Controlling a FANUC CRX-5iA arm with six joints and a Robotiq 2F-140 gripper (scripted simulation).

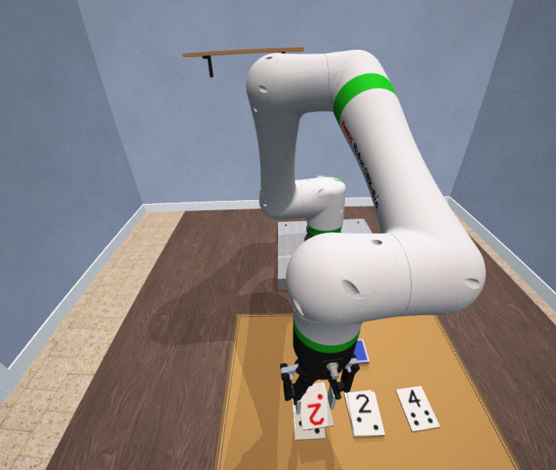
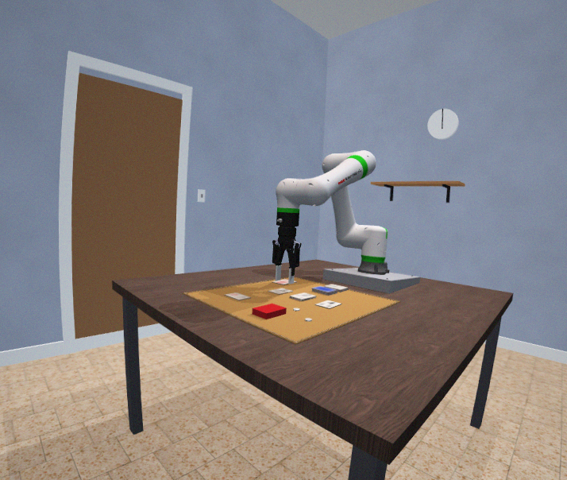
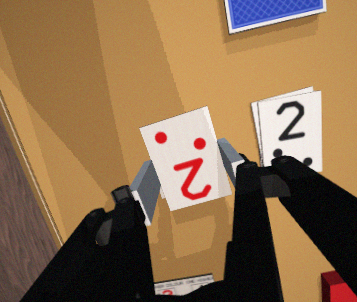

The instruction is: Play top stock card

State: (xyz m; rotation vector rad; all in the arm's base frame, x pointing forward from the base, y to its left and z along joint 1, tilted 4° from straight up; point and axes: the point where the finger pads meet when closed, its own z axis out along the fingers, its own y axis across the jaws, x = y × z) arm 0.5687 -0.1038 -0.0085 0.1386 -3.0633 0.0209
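My gripper is now 10 cm to the right of the tan card cloth, 8 cm above it and 4 cm short of it. The rest, counted from my hand: card (3 cm below); red box (25 cm ahead, 18 cm to the left, 6 cm below).
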